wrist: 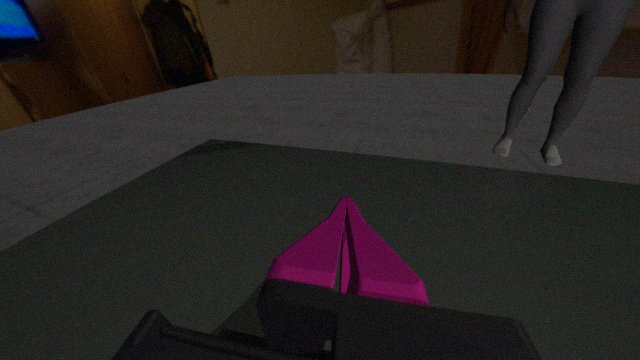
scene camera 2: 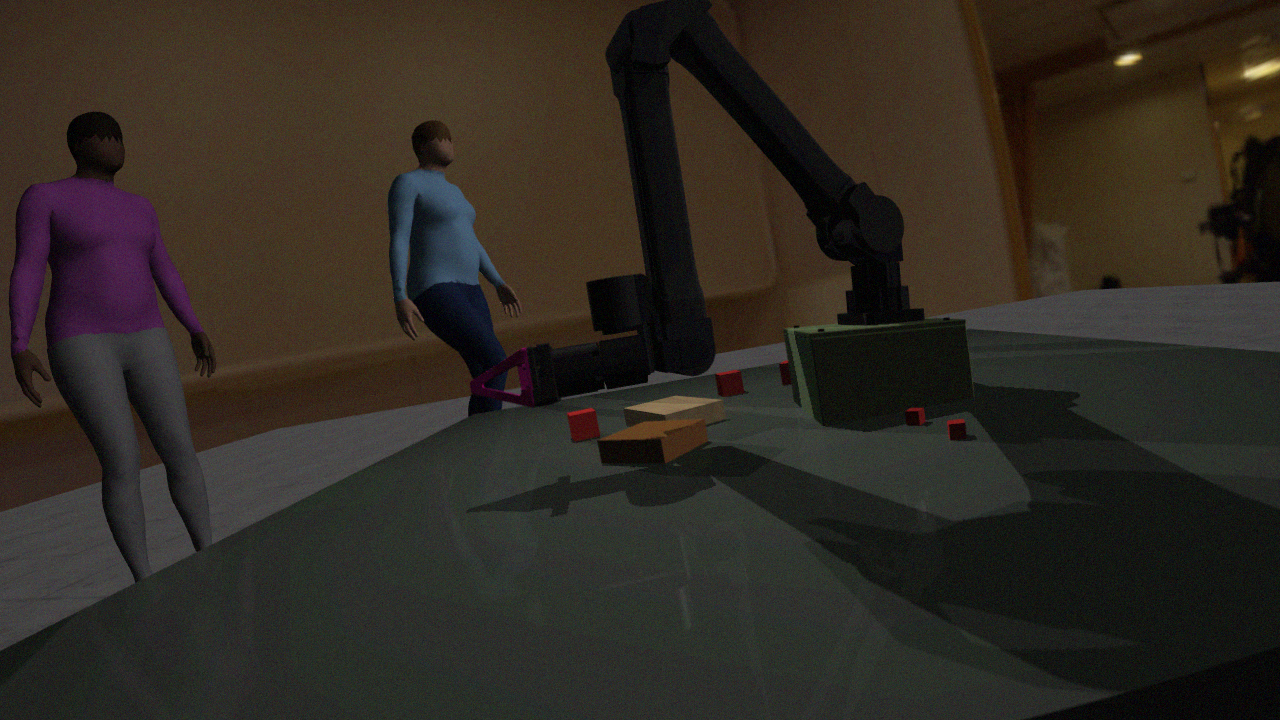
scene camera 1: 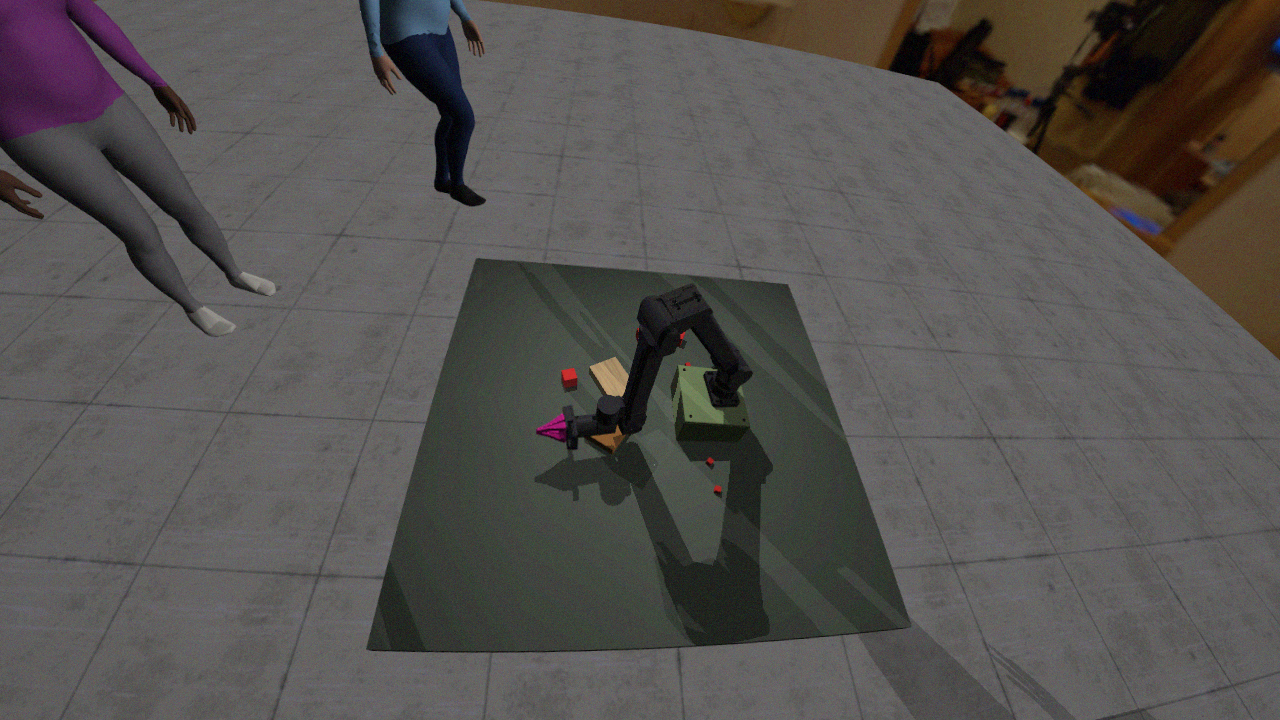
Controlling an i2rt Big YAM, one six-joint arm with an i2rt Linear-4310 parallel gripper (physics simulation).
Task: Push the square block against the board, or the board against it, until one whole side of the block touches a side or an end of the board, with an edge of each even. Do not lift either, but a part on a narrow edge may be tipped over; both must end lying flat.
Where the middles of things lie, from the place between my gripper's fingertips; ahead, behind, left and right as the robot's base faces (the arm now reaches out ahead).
Scene:
The square block (scene camera 2: 652,442) lies 20 cm behind my hand, 5 cm to the right of it and 11 cm below it. From my hand the other things lie so: tan wooden board (scene camera 2: 675,407): 24 cm behind, 23 cm to the right, 11 cm below.

